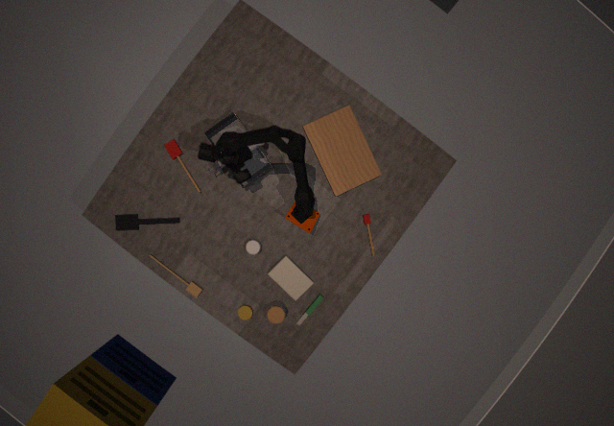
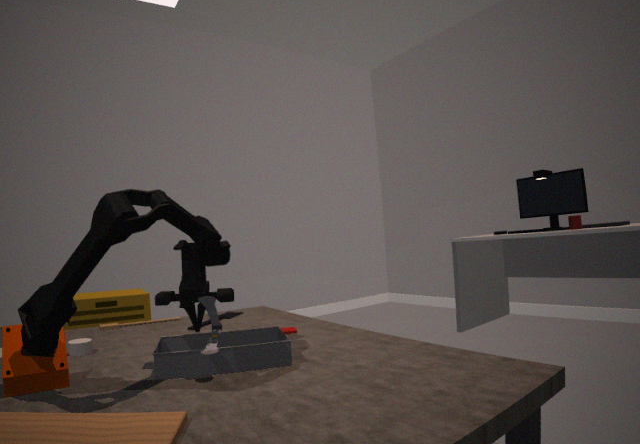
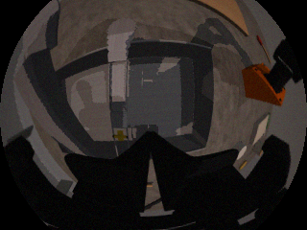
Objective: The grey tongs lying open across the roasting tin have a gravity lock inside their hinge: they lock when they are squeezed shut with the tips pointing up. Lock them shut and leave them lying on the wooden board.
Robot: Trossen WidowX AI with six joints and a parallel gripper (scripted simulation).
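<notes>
The grey roasting tin is 5 cm below my gripper tip, 5 cm ahead of it and 4 cm to the right of it. Also, from my gripper tip: white puck (30 cm behind, 24 cm to the left, 6 cm below); red spatula (22 cm ahead, 19 cm to the left, 7 cm below); wooden board (36 cm to the right, 29 cm behind, 7 cm below).
</notes>
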